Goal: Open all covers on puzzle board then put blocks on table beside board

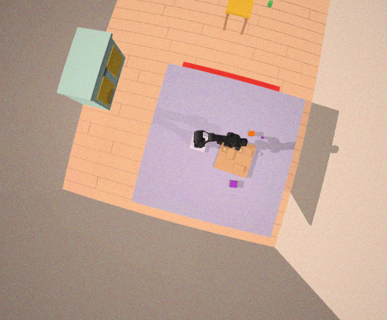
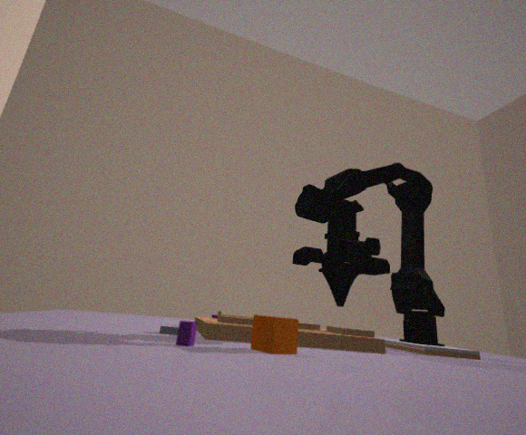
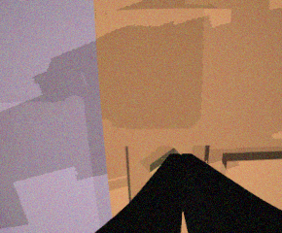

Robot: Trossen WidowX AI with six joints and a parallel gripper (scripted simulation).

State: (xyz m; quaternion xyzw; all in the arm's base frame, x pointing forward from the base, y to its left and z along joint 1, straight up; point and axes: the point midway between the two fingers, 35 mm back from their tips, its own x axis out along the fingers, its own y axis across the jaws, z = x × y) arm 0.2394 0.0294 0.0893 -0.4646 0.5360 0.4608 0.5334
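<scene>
The wooden puzzle board lies 90 mm ahead of my gripper tip, 80 mm to the right of it and 50 mm below it. Round my gripper tip: grey flat piece (300 mm ahead, 20 mm to the right, 60 mm below); orange block (200 mm ahead, 140 mm to the left, 50 mm below).
</scene>
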